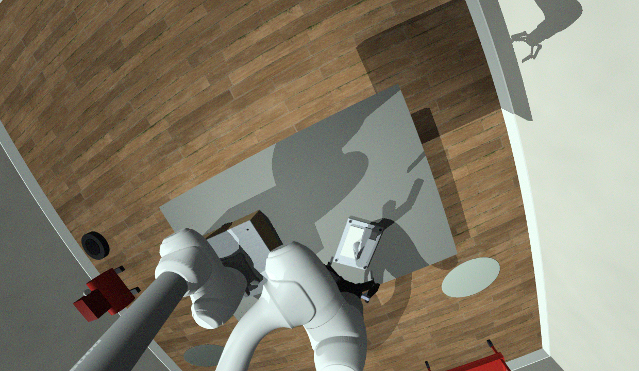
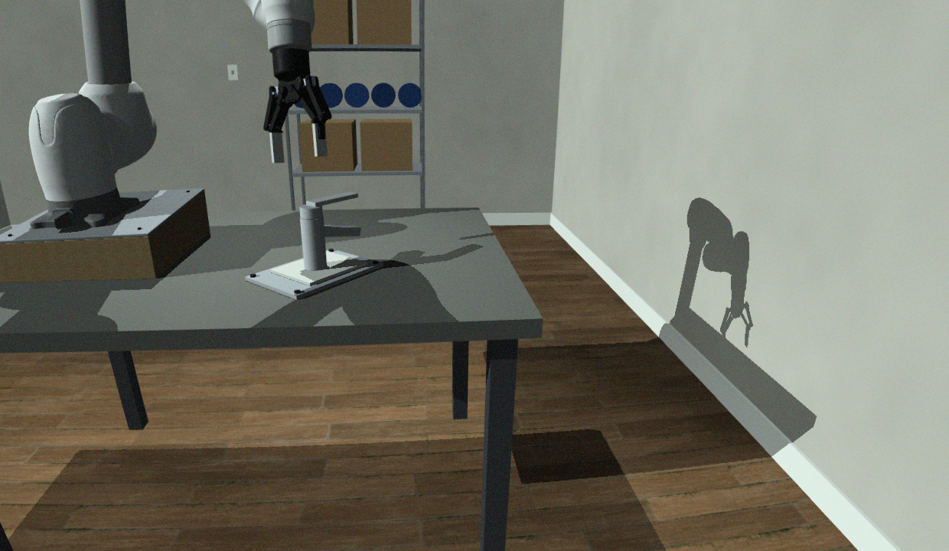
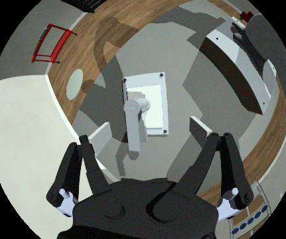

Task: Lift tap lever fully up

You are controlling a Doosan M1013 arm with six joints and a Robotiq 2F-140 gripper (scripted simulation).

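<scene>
Now: the tap lever 7 cm ahead of my hand, 2 cm to the right of it and 9 cm below it. Also, from my hand: grey tap 5 cm ahead, 4 cm to the right, 14 cm below.
</scene>
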